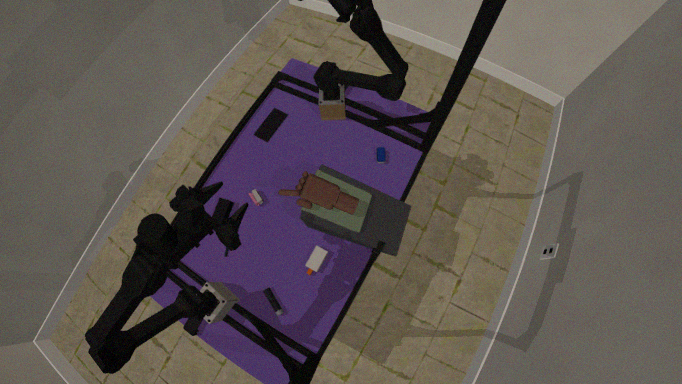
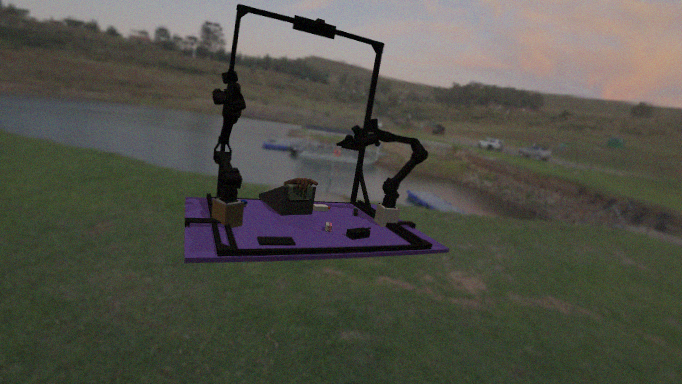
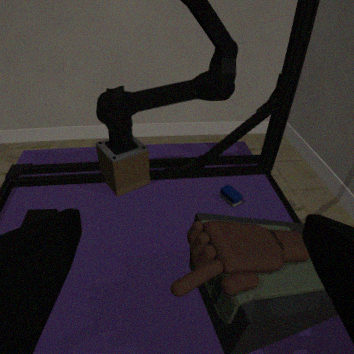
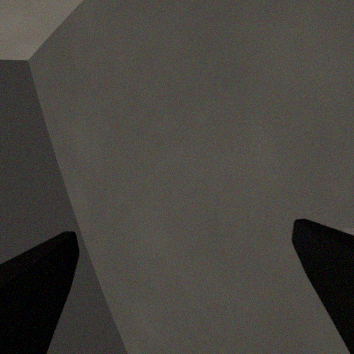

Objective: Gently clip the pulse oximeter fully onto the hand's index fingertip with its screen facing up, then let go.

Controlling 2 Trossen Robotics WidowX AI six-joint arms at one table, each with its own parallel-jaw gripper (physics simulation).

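Seen in the pictures: left gripper, fingertip midpoint: (image 1: 234, 192) (image 2: 338, 145) (image 3: 194, 223); right gripper, fingertip midpoint: (image 2: 232, 77) (image 4: 186, 236); left arm's base at its link origin: (image 1: 207, 302) (image 2: 388, 206); right arm's base at its link origin: (image 1: 331, 93) (image 2: 228, 200) (image 3: 121, 144).
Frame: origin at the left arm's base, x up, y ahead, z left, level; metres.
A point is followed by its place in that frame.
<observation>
A brown hand (image 1: 320, 192) @(x 0.085, y 0.506, z -0.101 m) (image 2: 301, 183) @(x 0.079, y 0.508, z -0.022 m) (image 3: 245, 245) @(x 0.089, y 0.497, z -0.092 m) lies on a pale green pad (image 1: 360, 215) @(x -0.002, y 0.535, z -0.229 m) on a dark wedge block, its index finger (image 1: 288, 192) (image 3: 195, 280) sticking out past the block. Two small things could be the oximeter, and I cannot tell which: a white-and-pink one (image 1: 256, 197) @(x -0.074, y 0.380, z 0.131 m) (image 2: 328, 226) @(x -0.078, y 0.388, z 0.163 m) on the table off the fingertip, and a blue one with a pale underside (image 1: 381, 155) @(x -0.073, y 0.784, z -0.153 m) (image 3: 231, 195) @(x -0.074, y 0.773, z -0.146 m) beyond the block. No clip shows on the index finger. My left gripper (image 1: 234, 194) @(x 0.297, y 0.349, z 0.000 m) (image 3: 194, 223) @(x 0.297, y 0.349, z 0.000 m) is open and empty above the table. My right gripper (image 4: 186, 236) @(x 0.530, y 0.897, z 0.214 m) is open and empty, facing a wall.
The wedge block (image 1: 387, 215) @(x -0.051, y 0.598, z -0.299 m) (image 2: 287, 201) @(x -0.027, y 0.564, z -0.042 m) stands at the purple table's far edge. A white box with an orange end (image 1: 316, 258) @(x -0.077, y 0.339, z -0.186 m), a dark cylinder (image 1: 273, 301) @(x -0.080, y 0.131, z -0.156 m) and a flat black rectangle (image 1: 271, 125) @(x -0.098, y 0.653, z 0.304 m) (image 2: 276, 241) @(x -0.097, y 0.658, z 0.327 m) lie on the table. Black frame rails (image 1: 240, 126) @(x -0.087, y 0.572, z 0.413 m) run around it.
</observation>
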